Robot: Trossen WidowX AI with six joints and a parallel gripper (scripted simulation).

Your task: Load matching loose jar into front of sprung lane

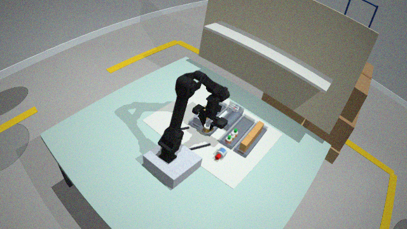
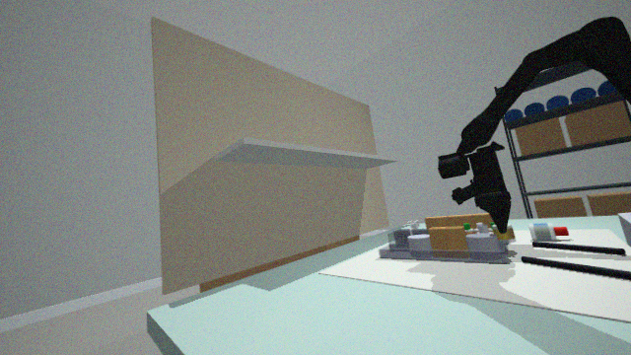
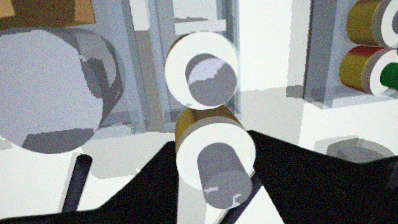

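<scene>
Now: the pusher plate 150 mm ahead of my gripper tip and 30 mm to the right of it. From my gripper tip the other things lie so: shelf: 530 mm ahead, 320 mm above, 50 mm to the right.
</scene>
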